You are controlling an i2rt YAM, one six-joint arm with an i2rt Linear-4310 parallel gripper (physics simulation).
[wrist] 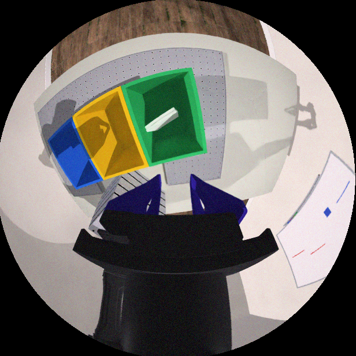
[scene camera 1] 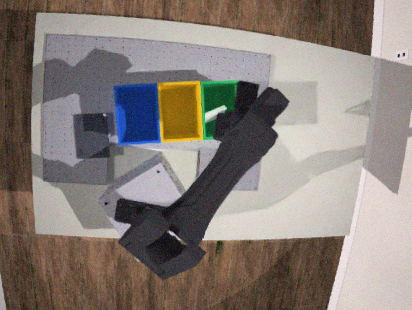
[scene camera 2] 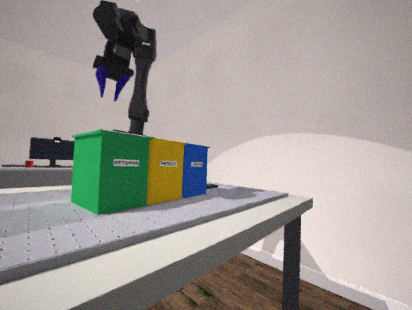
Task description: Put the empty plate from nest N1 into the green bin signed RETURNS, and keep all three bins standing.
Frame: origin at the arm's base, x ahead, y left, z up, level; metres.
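Where they show: gripper, fingertip midpoint: [scene camera 2: 108,98].
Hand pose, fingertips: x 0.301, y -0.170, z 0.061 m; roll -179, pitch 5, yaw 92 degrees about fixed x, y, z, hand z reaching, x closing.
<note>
Each offset is from my fingertips to the centre of the thing. Level surfaces: height alone.
The green bin {dx +0.052, dy +0.006, dz -0.206 m} [scene camera 1: 219,83] [scene camera 2: 125,190] [wrist: 199,115] stands upright, its sign blurred. The white plate {dx +0.032, dy +0.013, dz -0.232 m} [scene camera 1: 215,114] [wrist: 162,120] lies inside it, on edge, showing as a narrow strip slanting across the dark green interior. The yellow bin {dx +0.019, dy +0.133, dz -0.206 m} [scene camera 1: 181,112] [scene camera 2: 165,185] [wrist: 107,150] and the blue bin {dx -0.014, dy +0.259, dz -0.206 m} [scene camera 1: 140,112] [scene camera 2: 195,175] [wrist: 75,155] stand upright in a row beside it. My gripper [scene camera 2: 109,98] [wrist: 175,178] is above the bins, with its blue fingers part-way open and a bare gap between them. The arm hides the fingertips in scene camera 1. Nest N1 cannot be made out.
The bins stand on a grey perforated board {dz -0.296 m} [scene camera 1: 165,57] [scene camera 2: 165,210] on the pale table {dz -0.309 m} [scene camera 1: 55,210]. A dark square tray {dx -0.128, dy +0.428, dz -0.289 m} [scene camera 1: 82,145] is left of the blue bin. The arm rises from a light metal base [scene camera 1: 145,192] at the table's near side.
</note>
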